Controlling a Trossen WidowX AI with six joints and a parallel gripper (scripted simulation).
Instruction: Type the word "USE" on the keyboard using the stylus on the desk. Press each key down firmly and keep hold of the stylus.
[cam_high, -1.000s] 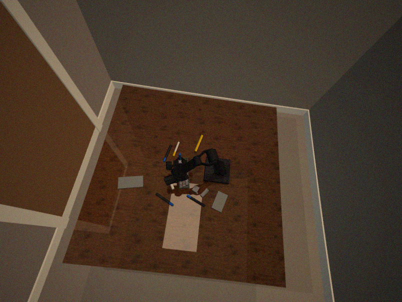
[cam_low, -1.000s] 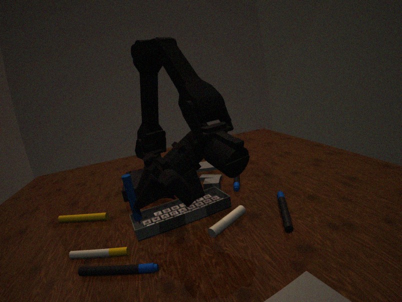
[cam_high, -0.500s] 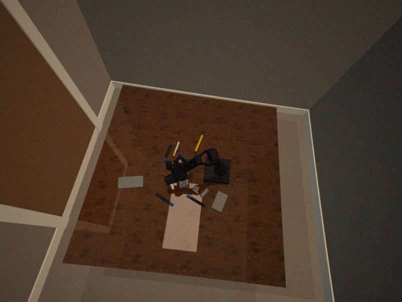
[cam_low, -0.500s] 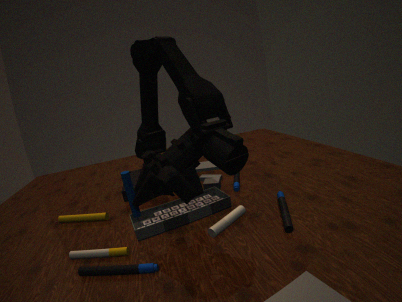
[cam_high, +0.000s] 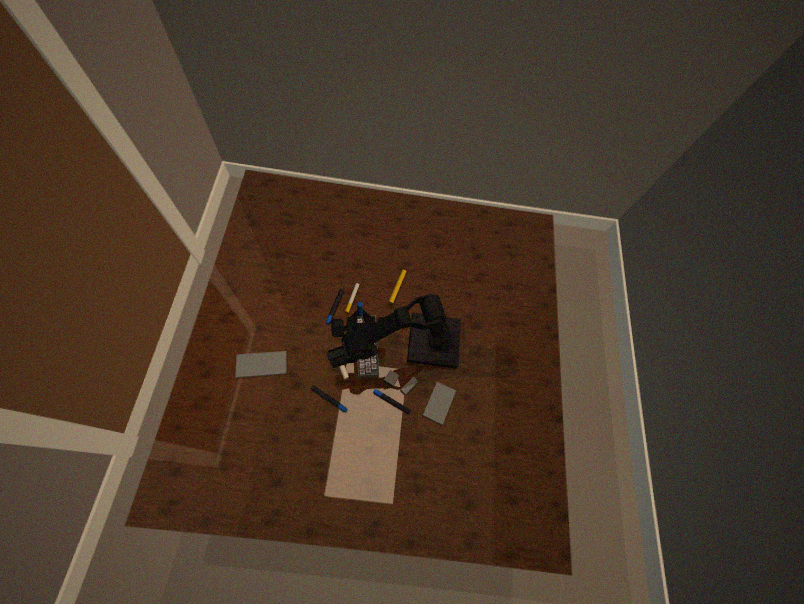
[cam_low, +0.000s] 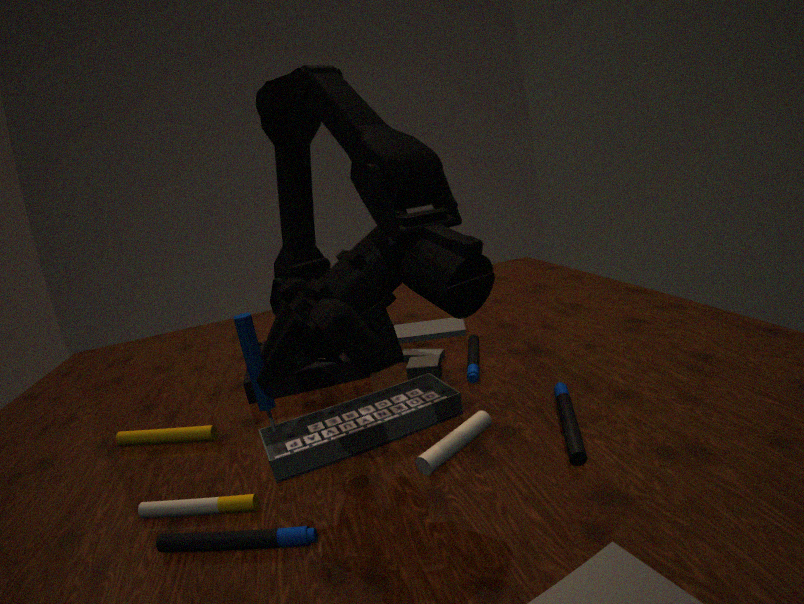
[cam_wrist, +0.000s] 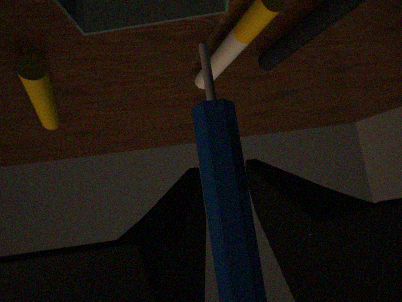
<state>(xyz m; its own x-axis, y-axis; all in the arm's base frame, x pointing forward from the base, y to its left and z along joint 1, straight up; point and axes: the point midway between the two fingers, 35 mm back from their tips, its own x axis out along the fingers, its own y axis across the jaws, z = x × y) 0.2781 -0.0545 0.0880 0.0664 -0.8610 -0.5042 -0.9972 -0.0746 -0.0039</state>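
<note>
Right now the white-and-yellow marker is 40 mm ahead of my gripper tip, 80 mm to the right of it and 100 mm below it. The rest, counted from my gripper tip: thin grey tip 50 mm below; then blue stylus 20 mm below; then white cylinder 60 mm ahead, 160 mm to the left, 90 mm below.
</note>
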